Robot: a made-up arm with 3 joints.
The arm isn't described. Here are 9 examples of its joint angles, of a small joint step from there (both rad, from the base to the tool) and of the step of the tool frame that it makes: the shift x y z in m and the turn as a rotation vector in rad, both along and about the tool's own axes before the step.
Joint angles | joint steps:
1: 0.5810 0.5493 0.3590 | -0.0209 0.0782 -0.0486
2: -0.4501 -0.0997 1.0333 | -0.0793 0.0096 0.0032
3: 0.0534 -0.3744 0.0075 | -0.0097 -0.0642 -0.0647
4: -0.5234 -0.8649 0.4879 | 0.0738 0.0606 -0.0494
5: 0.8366 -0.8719 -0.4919 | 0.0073 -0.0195 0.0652
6: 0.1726 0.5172 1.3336 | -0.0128 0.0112 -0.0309
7: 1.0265 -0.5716 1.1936 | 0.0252 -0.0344 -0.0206
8: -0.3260 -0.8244 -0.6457 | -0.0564 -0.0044 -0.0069
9: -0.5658 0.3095 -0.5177 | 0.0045 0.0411 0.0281
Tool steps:
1: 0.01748 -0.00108 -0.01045 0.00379 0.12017 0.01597
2: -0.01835 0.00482 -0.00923 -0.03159 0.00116 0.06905
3: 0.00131 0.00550 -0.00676 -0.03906 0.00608 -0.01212
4: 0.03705 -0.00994 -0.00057 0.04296 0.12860 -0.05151
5: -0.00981 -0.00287 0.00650 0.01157 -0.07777 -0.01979
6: 0.00396 0.00118 -0.00493 -0.01034 0.04107 0.00998
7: 0.00408 0.00245 -0.00155 -0.01562 -0.00760 -0.01449
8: -0.00264 0.00903 -0.01473 -0.05496 -0.01435 -0.00026
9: -0.00185 -0.00100 0.00209 0.01381 0.00561 0.02167
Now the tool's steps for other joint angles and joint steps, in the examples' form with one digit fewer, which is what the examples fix.
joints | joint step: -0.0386 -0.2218 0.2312 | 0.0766 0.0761 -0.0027
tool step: 0.0189 -0.0160 0.0166 0.0993 0.0773 -0.0105
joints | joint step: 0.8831 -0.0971 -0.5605 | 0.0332 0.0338 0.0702
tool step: -0.0116 -0.0059 0.0122 0.0446 -0.0426 0.0241
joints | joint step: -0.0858 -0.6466 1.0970 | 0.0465 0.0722 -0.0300
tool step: 0.0302 -0.0054 -0.0066 0.0156 0.1059 -0.0550
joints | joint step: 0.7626 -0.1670 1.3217 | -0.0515 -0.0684 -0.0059
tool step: -0.0259 0.0044 0.0002 -0.0204 -0.0609 0.0706
